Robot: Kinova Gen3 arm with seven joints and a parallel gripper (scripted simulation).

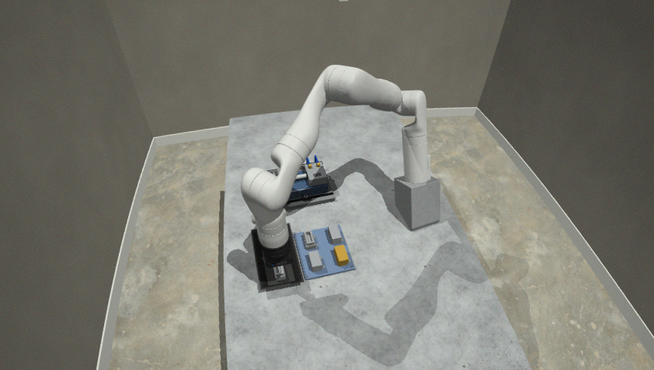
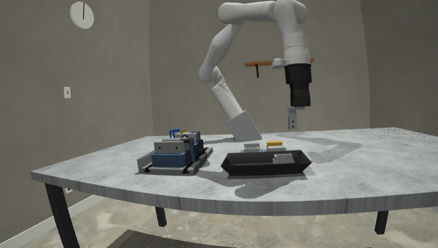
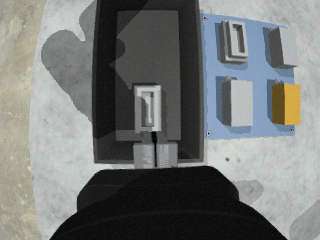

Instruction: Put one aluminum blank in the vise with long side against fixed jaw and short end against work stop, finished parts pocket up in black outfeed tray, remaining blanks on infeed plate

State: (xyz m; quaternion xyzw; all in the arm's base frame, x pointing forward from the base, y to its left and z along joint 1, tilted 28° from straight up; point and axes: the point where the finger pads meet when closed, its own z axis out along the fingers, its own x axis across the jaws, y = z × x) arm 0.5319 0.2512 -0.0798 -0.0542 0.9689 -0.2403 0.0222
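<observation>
My hand is 200 mm past the yellow brass blank, 50 mm to the left of it and 110 mm above it. The rest, counted from my hand: vise 80 mm behind, 390 mm to the right, 100 mm below.
</observation>
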